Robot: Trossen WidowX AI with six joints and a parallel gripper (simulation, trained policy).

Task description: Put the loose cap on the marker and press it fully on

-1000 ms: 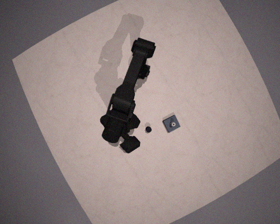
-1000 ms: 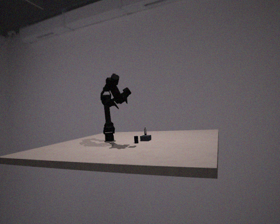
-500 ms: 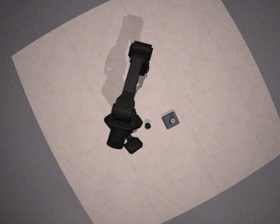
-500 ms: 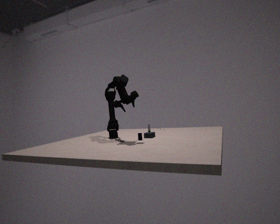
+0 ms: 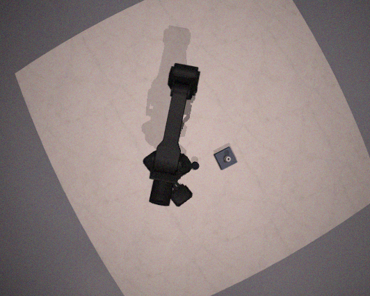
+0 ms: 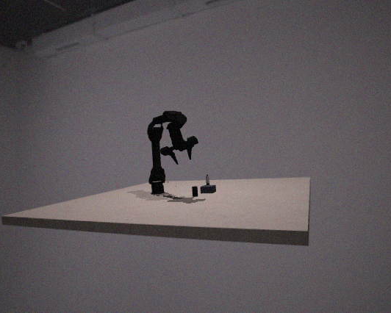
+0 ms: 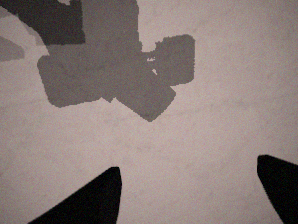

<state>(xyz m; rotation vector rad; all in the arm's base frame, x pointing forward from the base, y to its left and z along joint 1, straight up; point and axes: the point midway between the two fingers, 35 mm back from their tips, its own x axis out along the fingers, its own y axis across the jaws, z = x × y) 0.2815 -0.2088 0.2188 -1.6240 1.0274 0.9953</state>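
Now: gripper tip 160 mm above the black cap and 110 mm to the right of it. The rest, counted from my gripper tip: holder block 230 mm to the left, 170 mm below, 30 mm ahead.
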